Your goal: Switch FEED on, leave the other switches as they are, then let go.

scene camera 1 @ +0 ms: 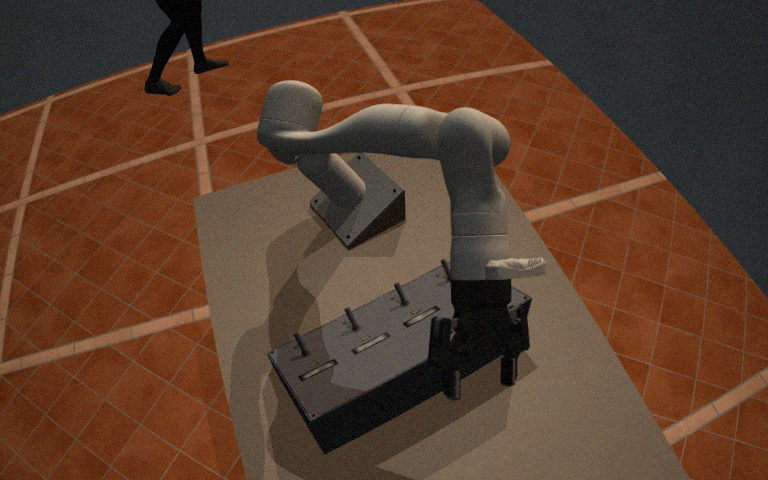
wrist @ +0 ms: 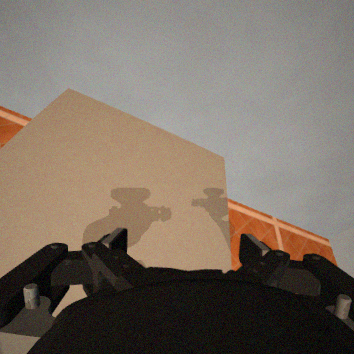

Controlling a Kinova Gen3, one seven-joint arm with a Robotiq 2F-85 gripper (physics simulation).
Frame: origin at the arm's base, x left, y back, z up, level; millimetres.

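Seen in the pictures: gripper, fingertip midpoint: (scene camera 1: pixel 481 392) (wrist: pixel 183 243); arm's base, origin of the base link: (scene camera 1: pixel 350 192).
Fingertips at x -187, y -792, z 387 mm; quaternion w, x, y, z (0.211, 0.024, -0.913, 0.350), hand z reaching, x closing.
Note:
Offsets run from my fingertips to a thing's top centre. "pt": to the spot under its first point. Level surfaces: height alone.
A dark grey switch box (scene camera 1: pixel 390 370) stands on the table in the scene view. Several lever switches stand along its far side: a leftmost one @(pt dx -128, dy +401, dz -334 mm) (scene camera 1: pixel 300 344), a second @(pt dx -8, dy +402, dz -335 mm) (scene camera 1: pixel 351 319), a third @(pt dx +111, dy +405, dz -335 mm) (scene camera 1: pixel 400 294) and a rightmost one @(pt dx +230, dy +410, dz -334 mm) (scene camera 1: pixel 445 269), partly hidden by the arm. They lean alike. Light label plates (scene camera 1: pixel 317 369) (scene camera 1: pixel 370 343) (scene camera 1: pixel 421 316) lie before the three left levers; their text is too small to read, so I cannot tell which is FEED. My gripper (scene camera 1: pixel 480 383) (wrist: pixel 183 243) is open and empty, at the box's near right side, apart from the levers.
The arm's wedge-shaped base (scene camera 1: pixel 379 195) stands behind the box on the beige table @(dz -449 mm) (scene camera 1: pixel 243 243). The arm arches over the box's right end and hides part of its top. In the wrist view the table (wrist: pixel 150 160) shows with the gripper's shadow. A person's legs (scene camera 1: pixel 169 50) are far behind.

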